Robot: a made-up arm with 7 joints.
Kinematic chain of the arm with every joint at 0, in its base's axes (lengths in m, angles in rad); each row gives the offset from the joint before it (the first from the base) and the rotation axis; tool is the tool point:
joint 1: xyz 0 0 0.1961 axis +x
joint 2: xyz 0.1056 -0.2 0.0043 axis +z
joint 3: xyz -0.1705 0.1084 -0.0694 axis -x
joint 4: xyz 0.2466 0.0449 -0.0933 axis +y
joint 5: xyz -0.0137 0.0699 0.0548 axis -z
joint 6: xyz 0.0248 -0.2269 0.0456 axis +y
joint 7: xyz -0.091 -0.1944 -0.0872 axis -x
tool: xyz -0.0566 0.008 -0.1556
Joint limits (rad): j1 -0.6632..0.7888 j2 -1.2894..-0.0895 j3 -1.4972..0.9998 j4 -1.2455..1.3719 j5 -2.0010..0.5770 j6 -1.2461..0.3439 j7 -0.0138..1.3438
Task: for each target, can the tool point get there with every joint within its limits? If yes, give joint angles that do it. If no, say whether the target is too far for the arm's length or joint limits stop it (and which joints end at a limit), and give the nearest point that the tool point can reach.
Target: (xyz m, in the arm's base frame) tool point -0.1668 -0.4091 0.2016
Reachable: yes | joints -0.2128 -0.8854 0.5972 -0.1413 0.0627 -0.2060 0.4415
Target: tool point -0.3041 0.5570 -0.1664
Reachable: no: joint limits stop it (at a limit: joint 1, joint 2, joint 5, joint 6, joint 7) | nearest point -0.1561 0.4153 -0.1088 | short by 0.213 m
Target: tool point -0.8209 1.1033 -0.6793
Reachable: no: too far | nearest point -0.1272 0.3924 -0.2064 | short by 1.100 m
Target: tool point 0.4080 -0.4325 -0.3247
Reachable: yes | joints 0.5642 -0.7786 0.1189 -0.1312 -0.9321 -0.6702 0.9785
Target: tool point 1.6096 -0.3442 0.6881
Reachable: no: too far | nearest point 0.9112 -0.2571 0.4677 | short by 0.738 m
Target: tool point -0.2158 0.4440 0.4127
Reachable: no: joint limits stop it (at a limit: joint 1, joint 2, joint 3, joint 5, joint 6) | nearest point -0.0844 0.3962 0.2358 | short by 0.226 m
